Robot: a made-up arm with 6 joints.
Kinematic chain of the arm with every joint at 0, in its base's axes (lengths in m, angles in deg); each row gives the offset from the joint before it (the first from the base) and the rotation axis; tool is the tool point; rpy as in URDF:
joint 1: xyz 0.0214 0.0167 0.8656 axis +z
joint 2: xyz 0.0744 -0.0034 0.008 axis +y
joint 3: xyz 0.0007 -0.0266 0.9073 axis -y
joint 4: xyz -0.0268 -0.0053 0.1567 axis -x
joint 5: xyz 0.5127 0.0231 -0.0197 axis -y
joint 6: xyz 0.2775 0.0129 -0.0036 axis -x
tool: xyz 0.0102 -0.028 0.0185 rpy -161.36 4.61 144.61
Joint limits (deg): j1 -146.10..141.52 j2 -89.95..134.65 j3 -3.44..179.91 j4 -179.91..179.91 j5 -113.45..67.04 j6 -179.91..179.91
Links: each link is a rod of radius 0.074 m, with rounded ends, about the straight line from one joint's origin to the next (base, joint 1, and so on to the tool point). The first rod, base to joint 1, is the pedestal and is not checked.
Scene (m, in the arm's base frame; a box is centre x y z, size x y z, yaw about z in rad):
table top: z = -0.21
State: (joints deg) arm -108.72 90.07 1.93 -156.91 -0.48 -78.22
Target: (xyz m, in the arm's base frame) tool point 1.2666 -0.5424 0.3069
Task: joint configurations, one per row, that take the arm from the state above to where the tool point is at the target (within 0.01 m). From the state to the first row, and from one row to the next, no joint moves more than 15 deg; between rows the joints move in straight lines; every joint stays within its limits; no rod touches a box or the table.
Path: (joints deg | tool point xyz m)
1: -94.62 88.64 2.13 -156.01 -1.92 -78.12 | -0.1019 -1.2187 0.1363
2: -80.51 87.20 2.34 -155.11 -3.35 -78.03 | 0.2113 -1.2375 0.1685
3: -66.41 85.77 2.54 -154.21 -4.79 -77.93 | 0.5252 -1.1755 0.2015
4: -52.30 84.34 2.75 -153.32 -6.23 -77.84 | 0.8192 -1.0337 0.2356
5: -38.20 82.90 2.95 -152.42 -7.66 -77.74 | 1.0724 -0.8188 0.2708
6: -24.10 81.47 3.16 -151.52 -9.10 -77.65 | 1.2666 -0.5425 0.3069

